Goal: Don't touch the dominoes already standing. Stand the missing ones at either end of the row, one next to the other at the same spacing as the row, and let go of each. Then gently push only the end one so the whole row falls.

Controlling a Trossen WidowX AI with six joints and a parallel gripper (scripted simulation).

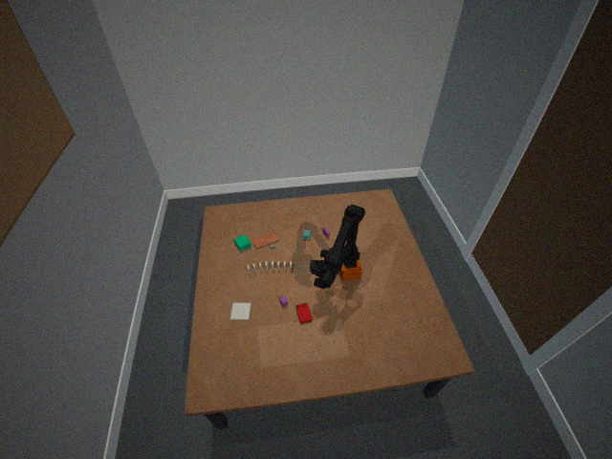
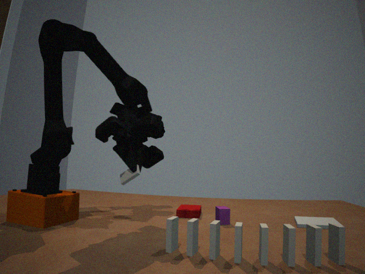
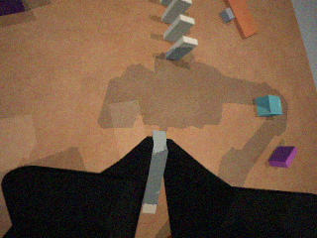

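The red block lies 9 cm ahead of my gripper tip, 17 cm to the left of it and 11 cm below it. The rest, counted from my gripper tip: small grey piece: 21 cm ahead, 30 cm to the right, 11 cm below; then teal cube: 1 cm behind, 35 cm to the right, 10 cm below; then purple cube: 18 cm ahead, 9 cm to the left, 10 cm below.
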